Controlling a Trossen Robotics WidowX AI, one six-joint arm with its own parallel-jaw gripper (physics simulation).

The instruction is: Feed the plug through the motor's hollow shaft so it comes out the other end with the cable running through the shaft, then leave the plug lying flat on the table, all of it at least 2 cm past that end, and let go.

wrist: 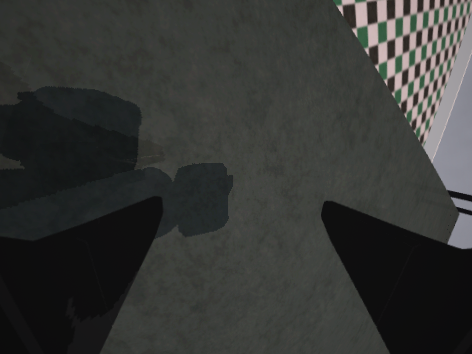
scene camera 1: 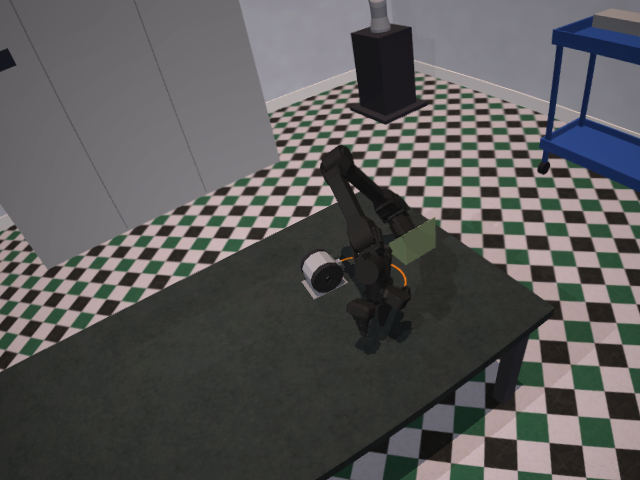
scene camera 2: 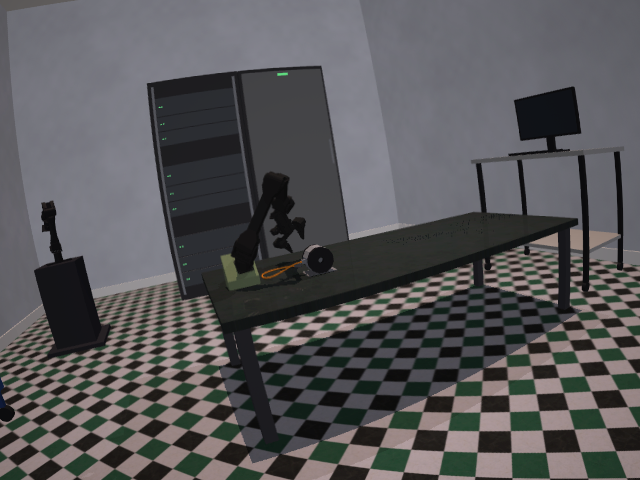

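Seen in the pictures: gripper, fingertip midpoint: (wrist: 243, 206) (scene camera 1: 372, 331) (scene camera 2: 297, 246); arm's base, origin of the base link: (scene camera 1: 406, 233) (scene camera 2: 243, 265).
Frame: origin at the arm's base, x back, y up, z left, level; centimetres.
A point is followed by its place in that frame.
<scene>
The motor (scene camera 1: 323, 271) @[x -29.7, y 1.4, z -3.2 cm] (scene camera 2: 317, 259) @[x -26.1, y -1.8, z -12.0 cm], a pale cylinder with black end faces, lies on its side on a light base plate on the table. The orange cable (scene camera 1: 402, 274) @[x -8.6, y -7.3, z 7.0 cm] (scene camera 2: 281, 270) @[x -13.4, y -4.7, z -4.8 cm] lies in a loop beside it, and one stretch reaches the motor's arm-side end. The plug cannot be made out; the arm hides part of the cable in scene camera 1. Whether any cable is inside the shaft cannot be told. My gripper (scene camera 1: 373, 328) @[x -31.6, y -1.0, z 22.0 cm] (scene camera 2: 296, 244) @[x -31.6, y -1.0, z 22.0 cm] (wrist: 243, 206) @[x -31.6, y -1.0, z 22.0 cm] is open and empty, above the table beyond the cable loop, apart from the motor.
The dark table (scene camera 1: 206, 361) @[x -71.0, y -7.7, z -5.0 cm] (scene camera 2: 413, 253) @[x -66.0, y -7.7, z -20.0 cm] carries a pale green angled block (scene camera 1: 416, 245) @[x -0.3, y -2.0, z 4.7 cm] (scene camera 2: 242, 280) @[x 2.4, y -4.7, z -3.8 cm] at the arm's base. The arm's shadow falls on the table in the wrist view. A blue cart (scene camera 1: 594, 149) and a server cabinet (scene camera 2: 294, 155) stand away from the table.
</scene>
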